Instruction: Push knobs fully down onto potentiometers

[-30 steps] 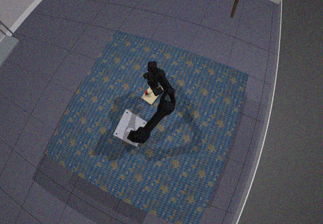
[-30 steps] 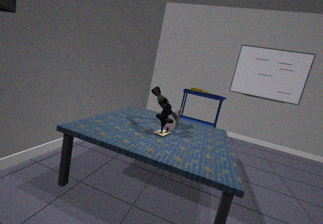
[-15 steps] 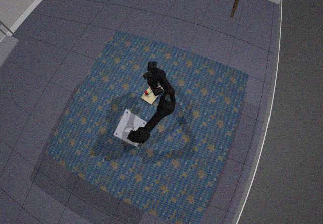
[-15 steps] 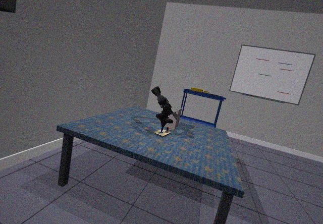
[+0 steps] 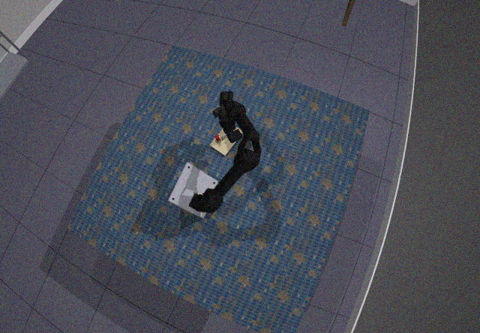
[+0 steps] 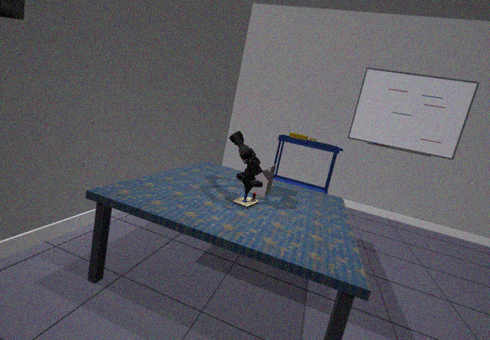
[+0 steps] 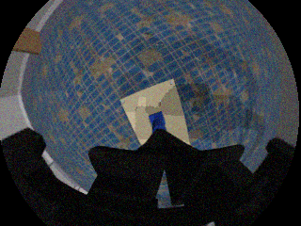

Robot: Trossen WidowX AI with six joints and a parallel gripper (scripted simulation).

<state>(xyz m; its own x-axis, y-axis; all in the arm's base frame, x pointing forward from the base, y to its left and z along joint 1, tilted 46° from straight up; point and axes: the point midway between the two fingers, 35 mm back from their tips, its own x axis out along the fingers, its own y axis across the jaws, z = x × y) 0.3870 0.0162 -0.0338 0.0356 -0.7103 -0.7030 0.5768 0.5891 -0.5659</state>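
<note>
Now: gripper tip 2 cm above the blue knob. The rest, counted from my gripper tip: red knob 5 cm behind, 4 cm to the left, 1 cm below.
</note>
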